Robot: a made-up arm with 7 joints.
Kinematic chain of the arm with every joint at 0, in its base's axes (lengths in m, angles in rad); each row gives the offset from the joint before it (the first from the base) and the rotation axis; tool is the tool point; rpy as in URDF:
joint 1: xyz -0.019 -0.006 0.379 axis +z
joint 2: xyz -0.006 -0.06 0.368 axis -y
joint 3: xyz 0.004 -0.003 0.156 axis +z
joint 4: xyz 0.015 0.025 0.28 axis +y
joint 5: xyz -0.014 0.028 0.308 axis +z
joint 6: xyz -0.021 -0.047 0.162 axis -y
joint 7: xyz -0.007 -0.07 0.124 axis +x
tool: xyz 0 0.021 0.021 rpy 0.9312 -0.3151 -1.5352
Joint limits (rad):
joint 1: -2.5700..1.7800
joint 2: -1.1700..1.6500
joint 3: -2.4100..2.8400
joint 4: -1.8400..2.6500
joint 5: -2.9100..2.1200
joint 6: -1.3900..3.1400
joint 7: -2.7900..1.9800
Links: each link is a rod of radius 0.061 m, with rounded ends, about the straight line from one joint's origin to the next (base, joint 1, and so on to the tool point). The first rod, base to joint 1, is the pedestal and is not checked.
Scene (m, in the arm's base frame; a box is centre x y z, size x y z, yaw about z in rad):
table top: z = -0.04
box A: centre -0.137 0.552 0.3 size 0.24 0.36 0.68 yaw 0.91
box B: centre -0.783 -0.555 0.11 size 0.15 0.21 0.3 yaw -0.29
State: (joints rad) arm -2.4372 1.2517 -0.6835 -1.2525 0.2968 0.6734 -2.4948
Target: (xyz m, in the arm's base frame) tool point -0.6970 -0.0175 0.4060
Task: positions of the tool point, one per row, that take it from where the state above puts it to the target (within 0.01 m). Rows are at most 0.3 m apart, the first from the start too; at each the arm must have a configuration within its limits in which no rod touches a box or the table.
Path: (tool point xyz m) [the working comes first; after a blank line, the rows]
Joints at the target: -0.6365 1.4535 0.5402 -1.3783 0.3370 0.6404 -2.5796
Straight joint move there: touches box A.

1: 0.5180 0.4649 0.5829
2: 0.3650 0.6137 0.7055
3: 0.1664 0.6969 0.8498
4: -0.0583 0.6916 1.0034
5: -0.2686 0.6804 0.8587
6: -0.4647 0.5816 0.7255
7: -0.6133 0.4139 0.6066
8: -0.6938 0.2045 0.5011
9: -0.6970 -0.0175 0.4060

